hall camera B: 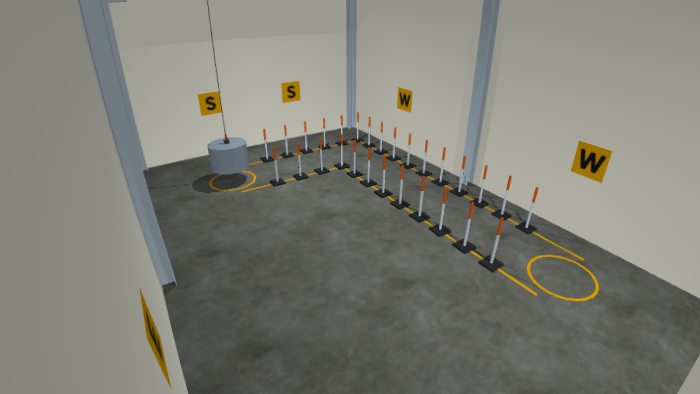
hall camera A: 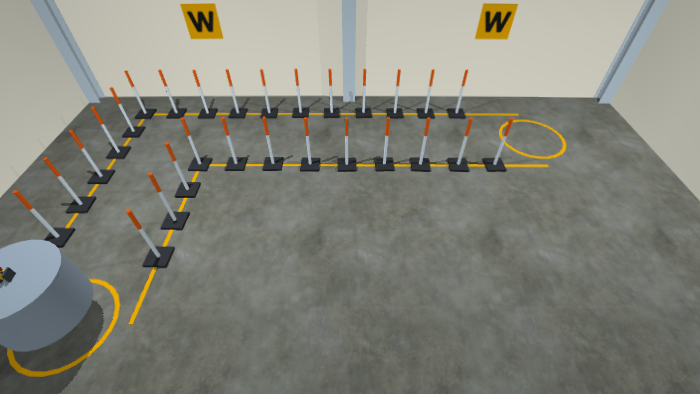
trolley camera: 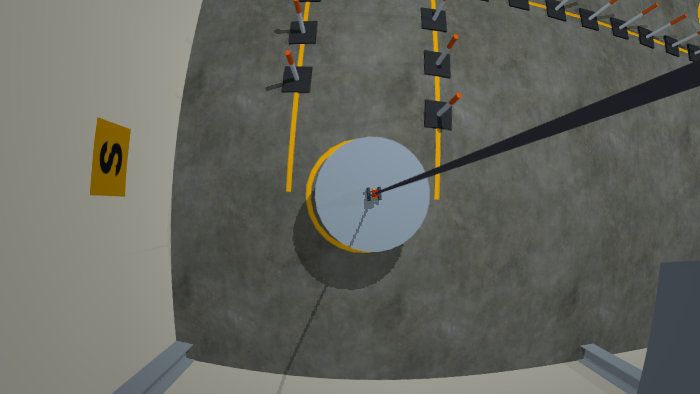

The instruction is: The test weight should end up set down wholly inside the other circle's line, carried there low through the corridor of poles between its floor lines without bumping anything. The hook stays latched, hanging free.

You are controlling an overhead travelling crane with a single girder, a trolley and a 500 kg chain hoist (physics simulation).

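Observation:
The grey cylindrical test weight (hall camera A: 57, 317) (hall camera B: 228, 159) (trolley camera: 395, 220) hangs upright above the near circle (hall camera A: 118, 306) (hall camera B: 255, 179) (trolley camera: 309, 192), clear of the floor, its shadow showing apart below it. In the trolley view it covers the right part of that circle. The hook (hall camera A: 6, 275) (hall camera B: 226, 139) (trolley camera: 374, 193) is shut on the weight's top fitting; its latch is too small to make out. The other circle (hall camera A: 565, 145) (hall camera B: 555, 256) lies at the corridor's far end. The left part of the weight is cut off in hall camera A.
Two rows of orange-and-white poles on black bases stand along yellow floor lines, forming a corridor with one corner. The nearest poles (trolley camera: 439, 115) (trolley camera: 296, 79) stand beyond the weight on either side. A wall with an S sign (trolley camera: 110, 157) is to the left in the trolley view.

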